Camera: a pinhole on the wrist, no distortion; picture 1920 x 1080 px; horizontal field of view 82.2 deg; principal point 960.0 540.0 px. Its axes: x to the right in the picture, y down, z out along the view. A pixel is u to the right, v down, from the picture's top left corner.
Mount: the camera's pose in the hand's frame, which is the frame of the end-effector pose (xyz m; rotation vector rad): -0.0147 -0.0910 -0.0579 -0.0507 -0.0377 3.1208
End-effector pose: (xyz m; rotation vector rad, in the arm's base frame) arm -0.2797 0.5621 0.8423 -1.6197 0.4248 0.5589
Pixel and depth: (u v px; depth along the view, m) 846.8 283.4 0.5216
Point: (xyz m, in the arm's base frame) -0.3215 1.0250 0.7799
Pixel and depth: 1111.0 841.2 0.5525
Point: -0.2784 1.0720 1.0767
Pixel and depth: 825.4 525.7 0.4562
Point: -0.2469 0.9717 0.8761
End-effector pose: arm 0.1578 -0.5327 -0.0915 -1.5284 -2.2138 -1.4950
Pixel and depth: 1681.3 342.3 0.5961
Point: 0.6087 -0.4356 -0.5859
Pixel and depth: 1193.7 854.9 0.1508
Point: 0.1218 -0.5073 -0.2583
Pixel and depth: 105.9 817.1 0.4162
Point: 0.0115 -0.0737 -0.2712
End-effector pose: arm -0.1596 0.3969 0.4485 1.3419 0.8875 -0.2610
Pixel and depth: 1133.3 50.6 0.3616
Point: -0.0495 0.1082 0.5390
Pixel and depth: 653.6 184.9 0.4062
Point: 0.0592 0.1072 0.3978
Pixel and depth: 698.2 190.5 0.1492
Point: -0.1412 0.3045 0.3991
